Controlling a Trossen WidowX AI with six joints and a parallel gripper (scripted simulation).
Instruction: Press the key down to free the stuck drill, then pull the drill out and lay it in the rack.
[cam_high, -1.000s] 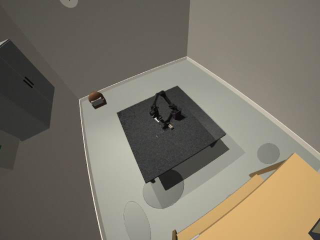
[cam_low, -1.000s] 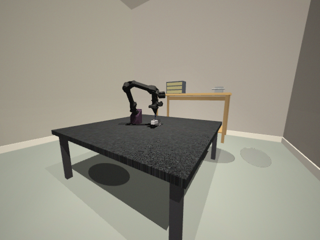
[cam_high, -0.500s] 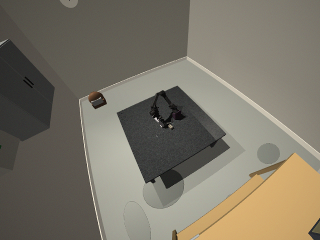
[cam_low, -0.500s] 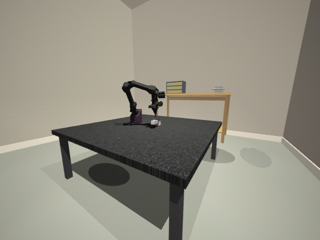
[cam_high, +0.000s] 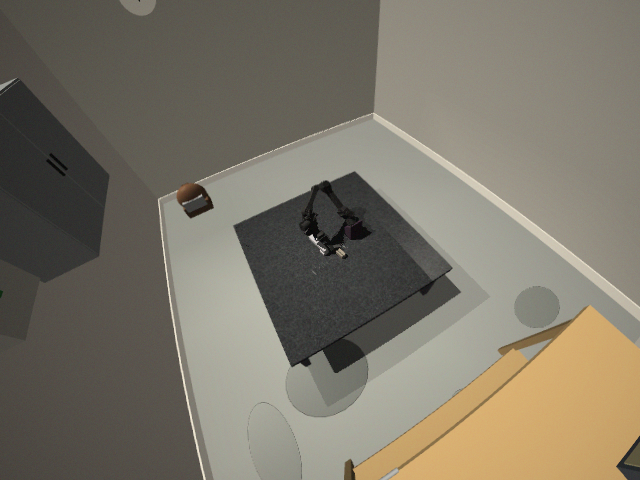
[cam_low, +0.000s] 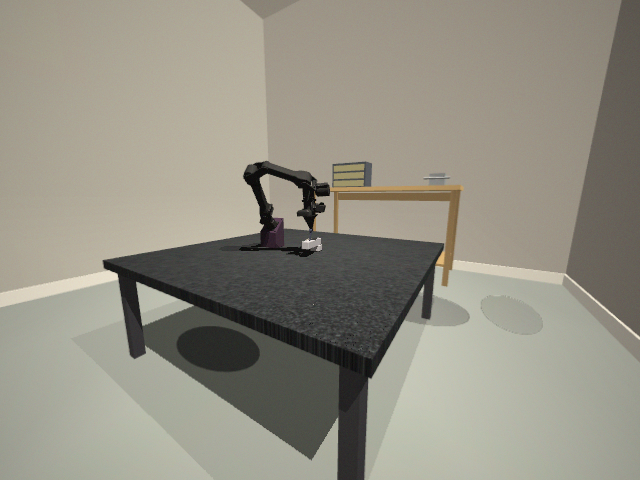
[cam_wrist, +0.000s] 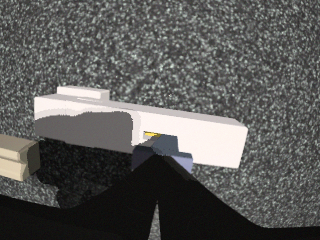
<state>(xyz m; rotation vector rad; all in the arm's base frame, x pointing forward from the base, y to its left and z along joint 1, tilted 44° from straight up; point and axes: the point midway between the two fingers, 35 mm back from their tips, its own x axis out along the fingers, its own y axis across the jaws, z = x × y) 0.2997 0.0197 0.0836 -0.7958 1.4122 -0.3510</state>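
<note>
Now: the drill 80 mm below my gripper tip, 50 mm to the left of it and 20 mm behind it.
</note>
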